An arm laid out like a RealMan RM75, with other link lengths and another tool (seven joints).
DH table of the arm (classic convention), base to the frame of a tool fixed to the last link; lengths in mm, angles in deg. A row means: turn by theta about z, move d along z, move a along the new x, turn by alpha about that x. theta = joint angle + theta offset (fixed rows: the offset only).
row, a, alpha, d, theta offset
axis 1, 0, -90, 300.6, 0
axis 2, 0, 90, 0, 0
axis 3, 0, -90, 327.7, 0
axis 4, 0, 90, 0, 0
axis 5, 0, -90, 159.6, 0
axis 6, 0, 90, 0, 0
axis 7, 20.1, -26.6, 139.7, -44.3
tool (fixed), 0, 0, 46.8, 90
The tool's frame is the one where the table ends.
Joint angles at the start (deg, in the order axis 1, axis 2, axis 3, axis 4, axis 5, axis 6, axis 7):
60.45 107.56 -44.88 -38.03 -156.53 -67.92 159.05
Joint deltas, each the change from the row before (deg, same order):
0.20 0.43 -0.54 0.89 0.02 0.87 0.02
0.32 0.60 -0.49 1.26 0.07 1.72 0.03
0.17 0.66 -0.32 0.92 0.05 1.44 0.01
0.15 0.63 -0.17 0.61 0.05 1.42 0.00
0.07 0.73 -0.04 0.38 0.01 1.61 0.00
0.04 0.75 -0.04 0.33 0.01 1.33 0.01
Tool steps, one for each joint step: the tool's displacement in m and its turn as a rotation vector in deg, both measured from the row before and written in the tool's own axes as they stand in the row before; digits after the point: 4 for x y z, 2 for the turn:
0.0019 0.0005 0.0058 0.33 0.31 -0.13
0.0013 0.0020 0.0076 0.01 0.00 -0.19
0.0018 0.0013 0.0073 -0.08 0.05 -0.12
0.0012 0.0020 0.0060 -0.29 -0.20 -0.20
0.0008 0.0023 0.0059 -0.50 -0.45 -0.23
0.0017 0.0018 0.0062 -0.41 -0.21 -0.17

